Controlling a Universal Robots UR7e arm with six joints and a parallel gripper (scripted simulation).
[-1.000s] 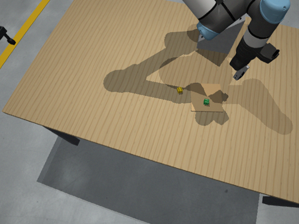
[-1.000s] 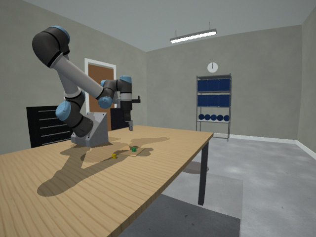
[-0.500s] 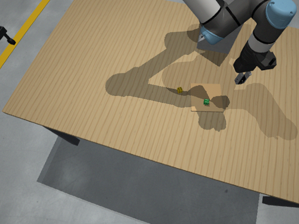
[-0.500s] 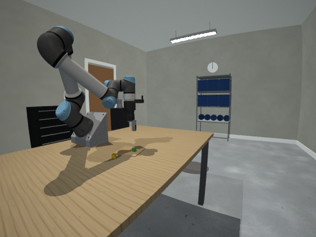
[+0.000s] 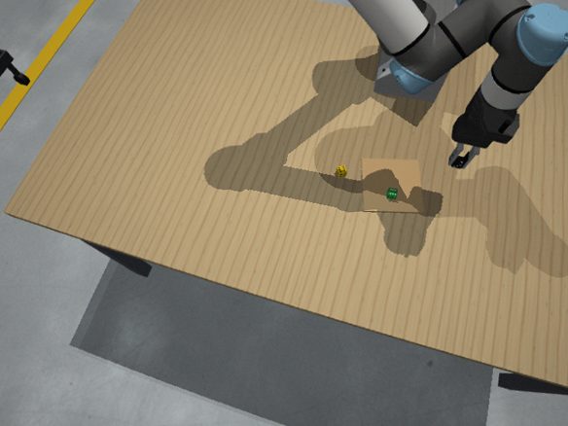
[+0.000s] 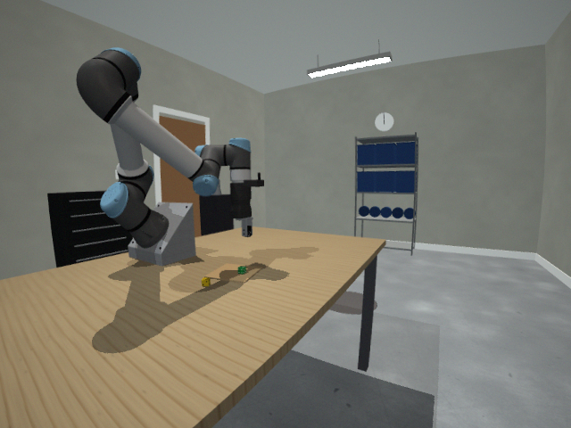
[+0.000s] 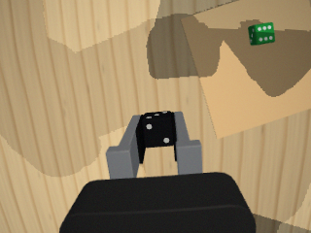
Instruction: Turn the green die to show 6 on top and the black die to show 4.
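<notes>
My hand is 30 mm short of the tan mat, 110 mm to the left of it and 120 mm above it. The rest, counted from my hand: green die 60 mm ahead, 110 mm to the right, 100 mm below; then yellow die 20 mm ahead, 240 mm to the right, 110 mm below; then black die 10 mm below.
</notes>
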